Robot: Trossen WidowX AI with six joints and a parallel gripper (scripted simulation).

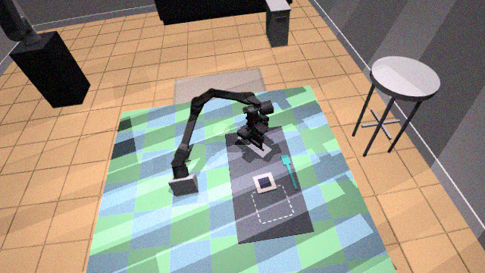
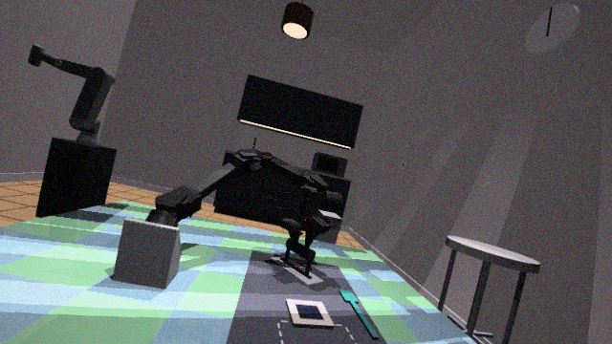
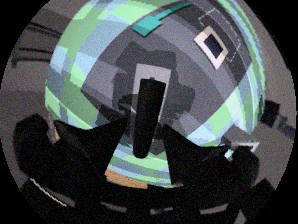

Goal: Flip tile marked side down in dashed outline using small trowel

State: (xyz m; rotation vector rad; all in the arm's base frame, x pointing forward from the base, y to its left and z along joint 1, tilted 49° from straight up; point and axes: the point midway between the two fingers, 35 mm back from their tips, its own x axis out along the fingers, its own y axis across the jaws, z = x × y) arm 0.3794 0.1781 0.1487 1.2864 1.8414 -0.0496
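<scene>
Now: the dark-handled float 30 mm below my gripper tip, 20 mm to the right of it and 10 mm ahead of it. Round my gripper tip: teal trowel (190 mm to the right, 160 mm ahead, 70 mm below); then mat (220 mm to the right, 90 mm below, 20 mm ahead); then tile (260 mm to the right, 70 mm below, 20 mm ahead).
</scene>
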